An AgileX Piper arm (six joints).
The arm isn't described. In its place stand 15 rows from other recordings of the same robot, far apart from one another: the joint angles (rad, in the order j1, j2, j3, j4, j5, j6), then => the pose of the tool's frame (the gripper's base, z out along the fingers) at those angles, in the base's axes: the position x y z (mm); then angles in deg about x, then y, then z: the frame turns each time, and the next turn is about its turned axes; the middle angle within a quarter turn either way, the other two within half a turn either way.
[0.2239, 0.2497, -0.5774, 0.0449, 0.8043, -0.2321] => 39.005 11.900 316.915 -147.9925 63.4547 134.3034
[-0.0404, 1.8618, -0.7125, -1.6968, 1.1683, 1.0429] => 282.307 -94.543 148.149 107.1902 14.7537 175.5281
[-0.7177, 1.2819, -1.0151, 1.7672, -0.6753, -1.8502] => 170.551 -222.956 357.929 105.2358 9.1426 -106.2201
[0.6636, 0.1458, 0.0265, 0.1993, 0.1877, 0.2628] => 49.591 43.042 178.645 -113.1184 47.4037 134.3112
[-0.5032, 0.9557, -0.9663, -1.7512, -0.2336, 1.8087] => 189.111 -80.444 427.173 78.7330 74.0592 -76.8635
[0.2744, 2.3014, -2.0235, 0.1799, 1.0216, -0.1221] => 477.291 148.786 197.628 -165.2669 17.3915 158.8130
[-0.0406, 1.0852, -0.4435, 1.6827, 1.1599, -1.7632] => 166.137 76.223 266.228 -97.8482 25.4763 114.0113
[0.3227, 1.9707, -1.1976, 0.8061, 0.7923, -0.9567] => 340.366 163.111 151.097 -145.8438 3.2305 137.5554
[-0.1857, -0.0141, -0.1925, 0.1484, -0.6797, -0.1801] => 0.484 -8.696 325.931 13.4090 32.5166 -19.9119
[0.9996, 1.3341, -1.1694, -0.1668, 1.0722, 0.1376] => 151.892 211.806 327.144 -163.5527 20.1312 124.8898
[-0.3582, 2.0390, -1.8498, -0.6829, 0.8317, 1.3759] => 424.594 -204.264 295.778 134.4531 24.1673 -87.7437
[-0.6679, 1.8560, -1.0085, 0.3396, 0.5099, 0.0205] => 277.719 -200.232 141.177 175.8628 20.3803 -124.2153
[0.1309, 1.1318, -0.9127, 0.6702, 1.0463, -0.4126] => 195.318 75.062 316.666 -141.5516 19.4846 155.0649
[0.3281, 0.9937, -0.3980, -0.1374, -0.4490, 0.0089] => 186.330 69.143 272.121 -99.4843 67.5087 92.3995
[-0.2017, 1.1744, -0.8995, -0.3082, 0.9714, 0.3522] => 205.205 -65.224 293.305 159.5770 20.4256 -151.5105
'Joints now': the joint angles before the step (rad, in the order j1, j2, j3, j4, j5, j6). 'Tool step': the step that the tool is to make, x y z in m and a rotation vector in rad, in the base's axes. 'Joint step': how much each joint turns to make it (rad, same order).
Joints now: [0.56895, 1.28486, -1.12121, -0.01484, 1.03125, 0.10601]
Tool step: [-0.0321, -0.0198, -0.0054, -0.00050, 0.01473, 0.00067]
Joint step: [-0.00016, -0.13163, 0.11913, 0.00838, 0.02516, -0.00188]
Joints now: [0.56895, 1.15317, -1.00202, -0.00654, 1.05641, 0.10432]
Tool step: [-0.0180, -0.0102, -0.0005, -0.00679, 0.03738, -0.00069]
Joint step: [-0.00039, -0.06463, 0.03867, 0.01462, 0.06111, -0.00044]
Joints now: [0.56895, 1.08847, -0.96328, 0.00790, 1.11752, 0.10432]
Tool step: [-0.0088, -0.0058, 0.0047, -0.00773, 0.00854, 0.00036]
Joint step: [0.00001, -0.03386, -0.00015, -0.00192, 0.04538, 0.00000]
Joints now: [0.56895, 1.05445, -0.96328, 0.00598, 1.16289, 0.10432]
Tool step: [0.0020, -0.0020, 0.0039, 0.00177, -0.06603, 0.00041]
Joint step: [0.00027, -0.01430, 0.00132, -0.03421, -0.04360, 0.00028]
